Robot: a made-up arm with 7 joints. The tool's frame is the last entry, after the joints.
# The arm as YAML. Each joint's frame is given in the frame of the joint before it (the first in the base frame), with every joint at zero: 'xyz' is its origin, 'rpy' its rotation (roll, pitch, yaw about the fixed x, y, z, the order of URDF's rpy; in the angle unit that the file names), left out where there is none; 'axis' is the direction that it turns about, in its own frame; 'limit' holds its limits. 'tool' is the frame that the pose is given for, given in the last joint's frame.
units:
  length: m
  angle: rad
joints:
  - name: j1
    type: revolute
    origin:
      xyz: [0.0, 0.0, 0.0]
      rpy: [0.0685, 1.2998, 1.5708]
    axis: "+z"
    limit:
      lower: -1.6
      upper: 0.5
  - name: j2
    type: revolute
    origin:
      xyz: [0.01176, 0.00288, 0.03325]
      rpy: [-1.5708, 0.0, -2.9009]
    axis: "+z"
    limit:
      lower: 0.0
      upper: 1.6
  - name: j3
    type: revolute
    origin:
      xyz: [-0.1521, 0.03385, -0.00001]
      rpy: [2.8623, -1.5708, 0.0]
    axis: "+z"
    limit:
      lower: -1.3
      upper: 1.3
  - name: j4
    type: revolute
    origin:
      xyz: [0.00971, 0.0, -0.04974]
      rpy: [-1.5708, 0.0, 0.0]
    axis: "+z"
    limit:
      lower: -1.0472
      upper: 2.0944
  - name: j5
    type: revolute
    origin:
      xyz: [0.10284, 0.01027, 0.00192]
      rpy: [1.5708, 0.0, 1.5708]
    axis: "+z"
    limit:
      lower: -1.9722
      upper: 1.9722
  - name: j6
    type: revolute
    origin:
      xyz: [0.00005, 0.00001, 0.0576]
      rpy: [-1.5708, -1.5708, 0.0]
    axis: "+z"
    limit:
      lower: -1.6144
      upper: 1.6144
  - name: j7
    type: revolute
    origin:
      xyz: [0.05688, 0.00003, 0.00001]
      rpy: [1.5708, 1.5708, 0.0]
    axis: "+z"
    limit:
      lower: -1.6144
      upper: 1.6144
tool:
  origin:
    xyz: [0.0, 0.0, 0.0]
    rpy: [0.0, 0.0, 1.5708]
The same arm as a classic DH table. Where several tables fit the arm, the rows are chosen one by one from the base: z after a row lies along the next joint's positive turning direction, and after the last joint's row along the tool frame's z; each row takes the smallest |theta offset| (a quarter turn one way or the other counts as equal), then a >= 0, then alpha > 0; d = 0 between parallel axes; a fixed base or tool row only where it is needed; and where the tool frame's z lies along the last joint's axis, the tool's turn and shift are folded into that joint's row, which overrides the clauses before.
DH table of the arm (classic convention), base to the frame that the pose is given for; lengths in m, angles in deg. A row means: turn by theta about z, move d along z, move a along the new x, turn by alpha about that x. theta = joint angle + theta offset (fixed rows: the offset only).
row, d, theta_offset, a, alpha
base (fixed), 0.0000, -4.07, 0.0000, -74.51
j1, 0.0332, -75.12, -0.0121, -90.00
j2, 0.0000, 73.99, -0.0094, 90.00
j3, -0.2053, 90.00, 0.0097, -90.00
j4, 0.0019, 90.00, 0.0103, 90.00
j5, 0.1604, 0.00, 0.0000, -90.00
j6, 0.0000, -90.00, 0.0569, 90.00
j7, 0.0000, 0.00, 0.0000, 0.00
Joint limits (deg, base to tool): -91.67..28.65 0.00..91.67 -74.48..74.48 -60.00..120.00 -113.00..113.00 -92.50..92.50 -92.50..92.50

